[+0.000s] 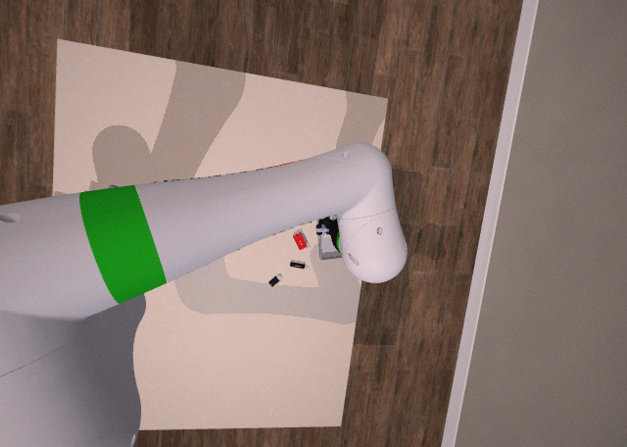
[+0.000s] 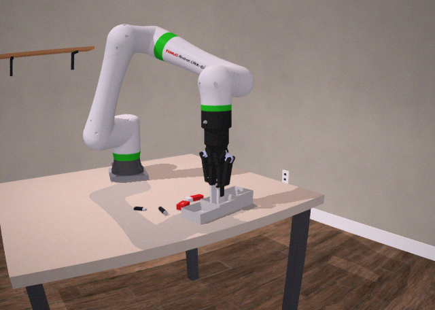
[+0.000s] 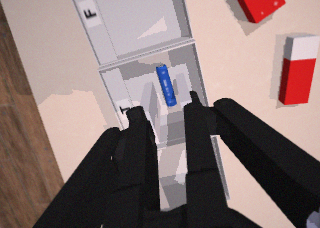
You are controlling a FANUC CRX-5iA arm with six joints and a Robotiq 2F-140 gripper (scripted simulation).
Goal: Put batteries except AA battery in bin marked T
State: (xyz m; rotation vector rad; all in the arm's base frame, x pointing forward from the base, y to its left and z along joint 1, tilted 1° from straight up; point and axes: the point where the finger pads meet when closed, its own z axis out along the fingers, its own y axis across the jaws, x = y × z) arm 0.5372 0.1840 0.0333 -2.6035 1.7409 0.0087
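My gripper is now 10 mm short of the grey bin and 30 mm above it. From my hand the other things lie so: red block battery (70 mm behind, 90 mm to the right, 40 mm below); blue cylindrical battery (40 mm below); green die (90 mm behind, 30 mm to the left, 40 mm below).
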